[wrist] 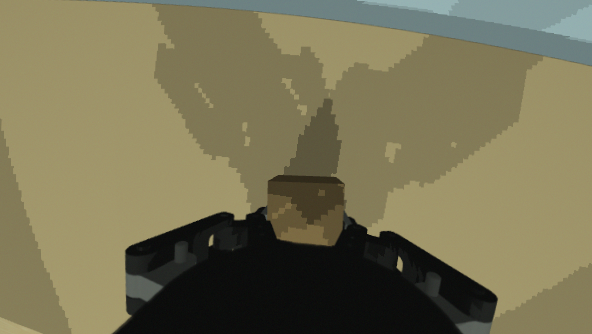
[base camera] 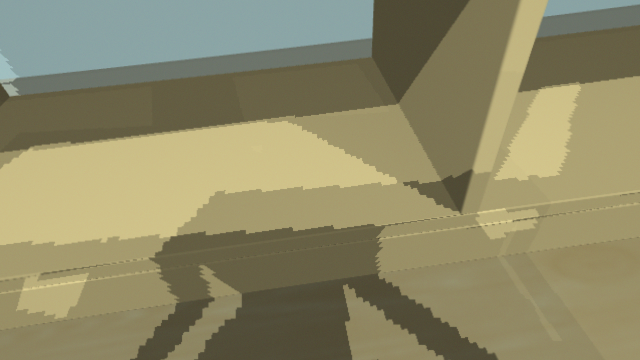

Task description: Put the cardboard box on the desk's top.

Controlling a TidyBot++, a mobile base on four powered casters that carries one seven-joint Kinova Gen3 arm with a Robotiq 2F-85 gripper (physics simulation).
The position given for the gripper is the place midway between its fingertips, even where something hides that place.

In view: the gripper (wrist: 305, 217), a brown cardboard box (wrist: 302, 209) and a low wooden shelf unit (base camera: 464, 137).
The low wooden shelf unit shows as well in the wrist view (wrist: 126, 126). The base camera view misses the brown cardboard box: it is out of frame.
